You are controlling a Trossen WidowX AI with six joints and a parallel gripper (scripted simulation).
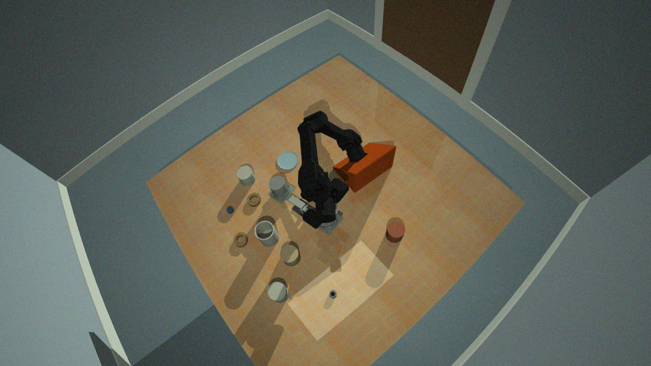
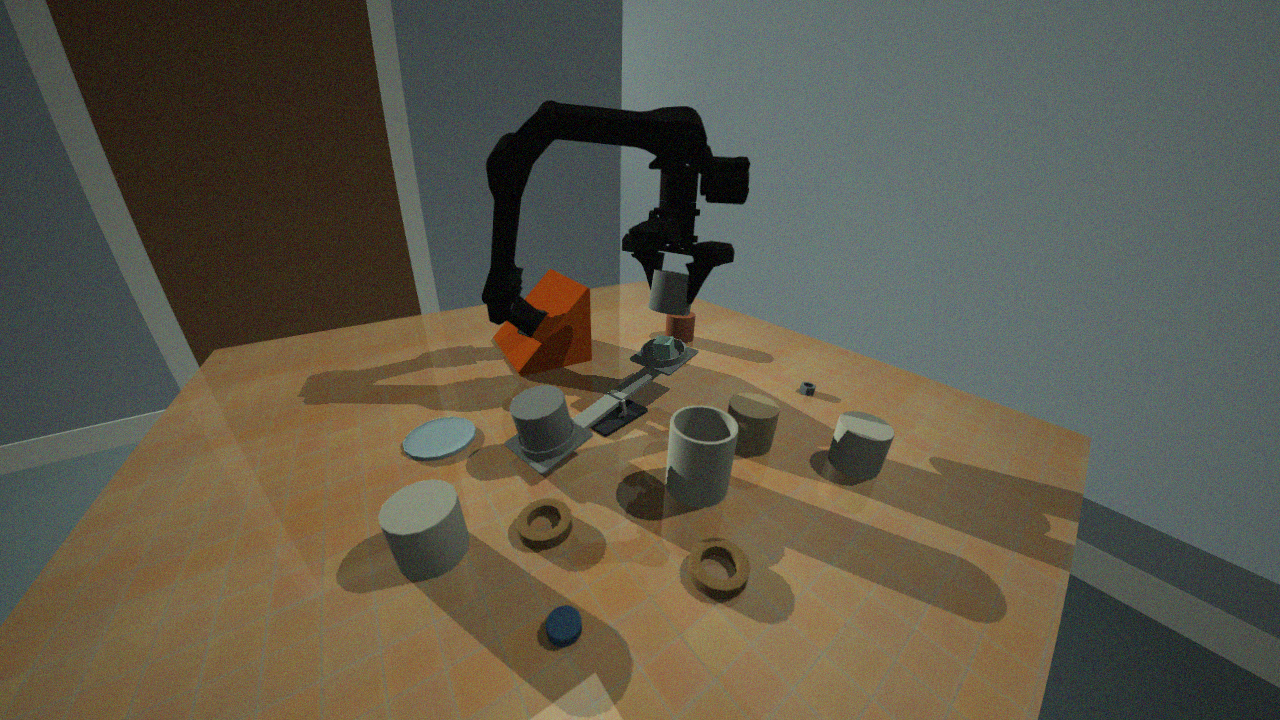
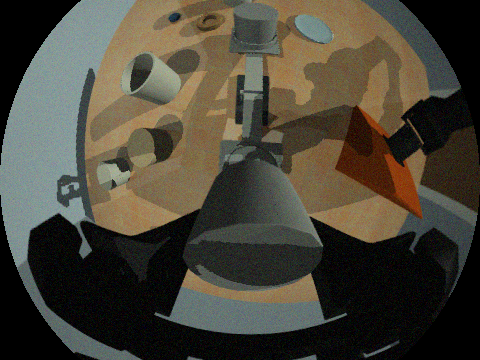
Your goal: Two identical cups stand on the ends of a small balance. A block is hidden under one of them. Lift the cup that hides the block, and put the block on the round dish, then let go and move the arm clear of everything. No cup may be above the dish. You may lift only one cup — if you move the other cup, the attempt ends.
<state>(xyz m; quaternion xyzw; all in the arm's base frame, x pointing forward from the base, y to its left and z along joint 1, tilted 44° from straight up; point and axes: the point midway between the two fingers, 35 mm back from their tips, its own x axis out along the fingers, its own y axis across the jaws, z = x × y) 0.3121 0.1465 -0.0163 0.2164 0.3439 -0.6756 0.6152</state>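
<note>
Now: the pale green block 90 mm below my gripper tip and 10 mm to the right of it. Round my gripper tip: balance 140 mm to the right, 130 mm below, 20 mm ahead; then open-topped cup 210 mm ahead, 150 mm to the right, 130 mm below; then red cylinder 200 mm to the left, 150 mm behind, 140 mm below.
</note>
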